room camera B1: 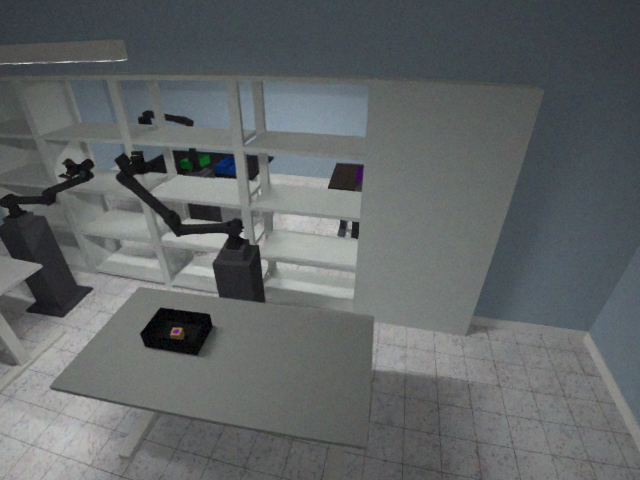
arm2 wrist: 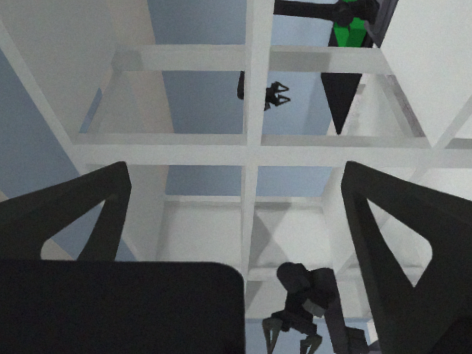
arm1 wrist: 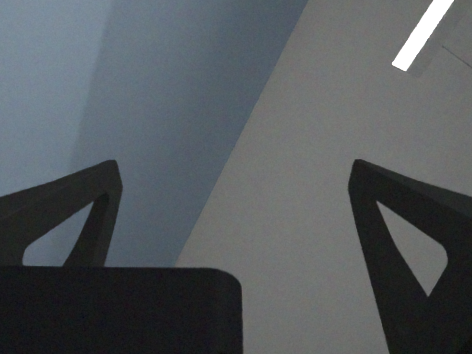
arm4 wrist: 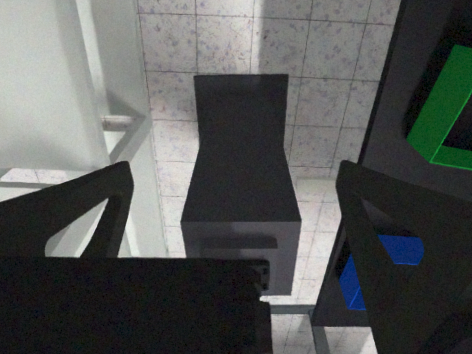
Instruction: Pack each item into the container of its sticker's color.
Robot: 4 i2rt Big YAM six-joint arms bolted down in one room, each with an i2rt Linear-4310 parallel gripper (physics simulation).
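A small tan box [room camera B1: 176, 333] with a purple sticker sits inside a black open tray [room camera B1: 153, 342]. The green container [arm2 wrist: 356, 32] [arm4 wrist: 437, 110] [room camera B1: 194, 161] and the blue container [arm4 wrist: 352, 282] [room camera B1: 225, 166] stand on a dark table beyond the shelves. A purple container [room camera B1: 359, 174] partly shows behind the shelf end. Arm1's gripper [arm1 wrist: 235, 162] is open, facing wall and ceiling. Arm2's gripper [arm2 wrist: 236, 164] is open, facing the shelf. Arm4's gripper [arm4 wrist: 235, 164] is open above a dark pedestal, with the containers to its right. Arm3's gripper cannot be identified in the room view.
The white shelf rack [arm2 wrist: 252, 155] [arm4 wrist: 145, 190] [room camera B1: 238, 113] divides the room. The tray rests on a grey table [room camera B1: 289, 361]. Two arms stand on pedestals before the rack, at left and centre; another arm shows behind it. A dark pedestal [arm4 wrist: 240, 185] stands between rack and dark table.
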